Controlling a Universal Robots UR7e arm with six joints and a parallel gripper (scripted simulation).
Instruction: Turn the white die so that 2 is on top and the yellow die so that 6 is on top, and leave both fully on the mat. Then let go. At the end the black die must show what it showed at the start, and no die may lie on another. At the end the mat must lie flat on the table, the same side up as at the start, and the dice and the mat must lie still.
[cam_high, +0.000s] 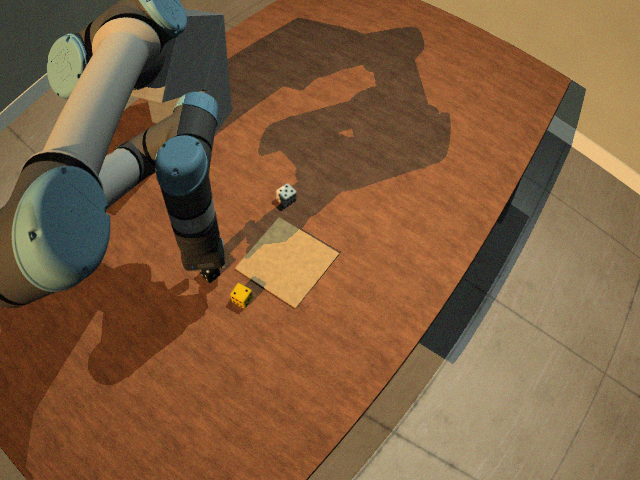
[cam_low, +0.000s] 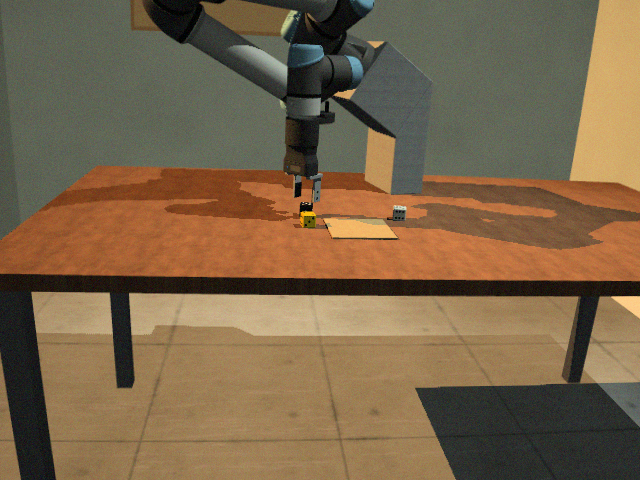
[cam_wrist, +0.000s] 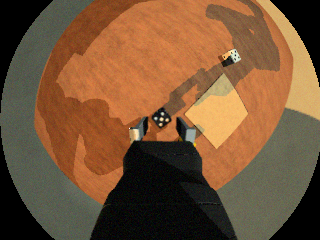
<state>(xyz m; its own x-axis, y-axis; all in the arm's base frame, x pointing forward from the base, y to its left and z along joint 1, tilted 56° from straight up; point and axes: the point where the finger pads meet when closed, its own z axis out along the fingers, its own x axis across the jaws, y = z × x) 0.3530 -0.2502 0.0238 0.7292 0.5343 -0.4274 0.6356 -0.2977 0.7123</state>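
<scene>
Now: the black die 40 mm below my hand. Also, from my hand: white die: 20 mm ahead, 220 mm to the left, 40 mm below; yellow die: 80 mm ahead, 10 mm to the right, 40 mm below; tan mat: 100 mm ahead, 110 mm to the left, 60 mm below.
</scene>
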